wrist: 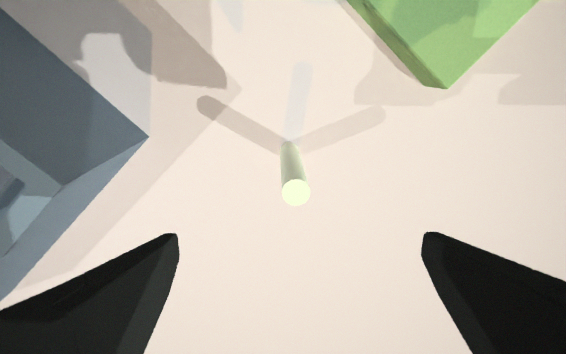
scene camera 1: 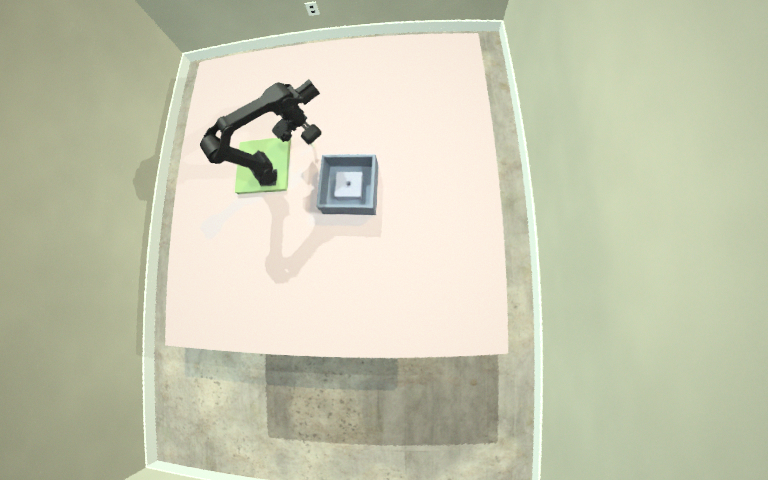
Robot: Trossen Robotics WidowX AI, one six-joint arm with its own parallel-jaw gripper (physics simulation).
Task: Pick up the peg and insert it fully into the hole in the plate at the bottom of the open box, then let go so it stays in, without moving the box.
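Frame: origin at the arm's base, x right, y back, z down, level; metres.
Seen in the pictures: gripper, between the fingertips: (wrist: 301, 244) (scene camera 1: 305, 131); arm's base, origin of its link: (scene camera 1: 268, 177).
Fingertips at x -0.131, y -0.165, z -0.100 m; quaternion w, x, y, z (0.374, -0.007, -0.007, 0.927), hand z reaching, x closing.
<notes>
Pixels of each thing's top centre, then the offset from my fingertips to it. "spot": a spot on its surface instead. Level surfaces: height alone.
- pale yellow-green peg, centre of its top: (wrist: 296, 192) (scene camera 1: 308, 137) dx +0.001, dy +0.002, dz +0.044 m
- open blue-grey box, centre of its top: (scene camera 1: 346, 180) dx +0.177, dy -0.152, dz +0.026 m
- white plate, centre of its top: (scene camera 1: 348, 183) dx +0.177, dy -0.152, dz +0.063 m
- small dark hole, a spot on its surface: (scene camera 1: 348, 183) spot: dx +0.169, dy -0.148, dz +0.085 m
- pink table top, height of its surface: dz +0.124 m
A pale yellow-green peg (wrist: 293, 170) (scene camera 1: 314, 151) stands upright on the table, between the green base and the box. In the wrist view it is near the middle, ahead of the fingertips. My gripper (wrist: 301, 244) (scene camera 1: 297, 135) is open, with nothing between its fingers. It hangs above the table near the peg. The open blue-grey box (scene camera 1: 376, 183) (wrist: 75, 210) stands to the right of the peg in the scene view. The white plate (scene camera 1: 355, 193) lies at its bottom, with a small dark hole (scene camera 1: 348, 183) at its middle.
The green base slab (scene camera 1: 246, 181) (wrist: 450, 55) under the arm lies left of the box. The box walls rise around the plate. The pink table top (scene camera 1: 339, 294) extends around the box and base. Shadows of the arm and peg fall on the table.
</notes>
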